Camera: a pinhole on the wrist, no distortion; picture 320 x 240 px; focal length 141.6 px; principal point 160.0 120.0 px. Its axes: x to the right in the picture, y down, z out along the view. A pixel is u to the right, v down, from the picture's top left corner.
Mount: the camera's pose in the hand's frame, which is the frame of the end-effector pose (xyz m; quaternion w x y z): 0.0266 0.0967 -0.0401 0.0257 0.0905 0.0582 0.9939
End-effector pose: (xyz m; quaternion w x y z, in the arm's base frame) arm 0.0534 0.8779 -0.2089 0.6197 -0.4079 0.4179 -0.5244
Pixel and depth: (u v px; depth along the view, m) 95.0 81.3 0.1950
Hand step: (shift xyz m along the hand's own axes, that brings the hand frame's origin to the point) 0.1523 0.1657 0.1281
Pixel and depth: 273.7 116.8 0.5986
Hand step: -0.3355 0.2062 0.6280
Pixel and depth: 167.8 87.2 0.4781
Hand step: 0.0927 0.2613 0.4183
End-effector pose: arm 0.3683 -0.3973 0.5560 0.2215 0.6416 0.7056 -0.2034
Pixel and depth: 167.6 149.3 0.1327
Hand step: 0.0428 0.0846 0.0941
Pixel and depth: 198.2 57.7 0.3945
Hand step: 0.0012 0.3192 0.3432
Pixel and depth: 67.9 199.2 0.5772
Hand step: 0.4878 -0.1826 0.4962
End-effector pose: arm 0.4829 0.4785 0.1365 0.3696 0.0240 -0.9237 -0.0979
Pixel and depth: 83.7 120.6 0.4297
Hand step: 0.3325 0.1283 0.3389
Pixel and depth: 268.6 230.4 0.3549
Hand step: -0.1871 -0.1216 0.3880
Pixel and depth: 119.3 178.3 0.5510
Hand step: 0.2737 -0.0769 0.4974
